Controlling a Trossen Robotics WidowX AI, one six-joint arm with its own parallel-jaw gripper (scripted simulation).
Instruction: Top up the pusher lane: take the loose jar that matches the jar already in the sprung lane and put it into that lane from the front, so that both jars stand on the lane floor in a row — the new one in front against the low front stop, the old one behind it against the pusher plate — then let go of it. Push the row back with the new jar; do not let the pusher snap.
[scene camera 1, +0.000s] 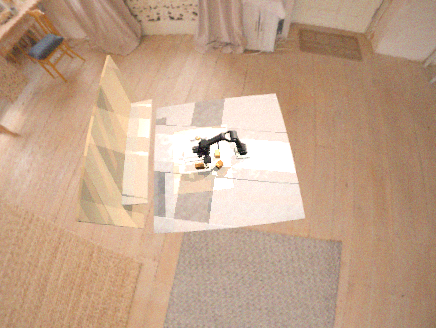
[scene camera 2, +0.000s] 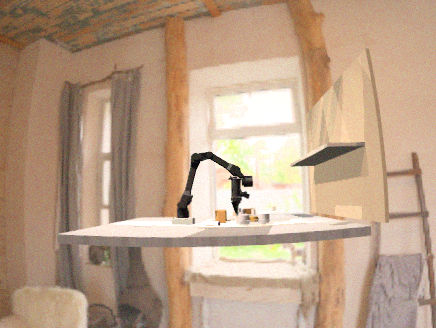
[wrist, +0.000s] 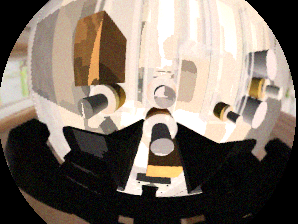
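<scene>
You'd see my gripper (wrist: 159, 123) here. There's a jar (wrist: 159, 127), and then there's another jar (wrist: 103, 100).
</scene>
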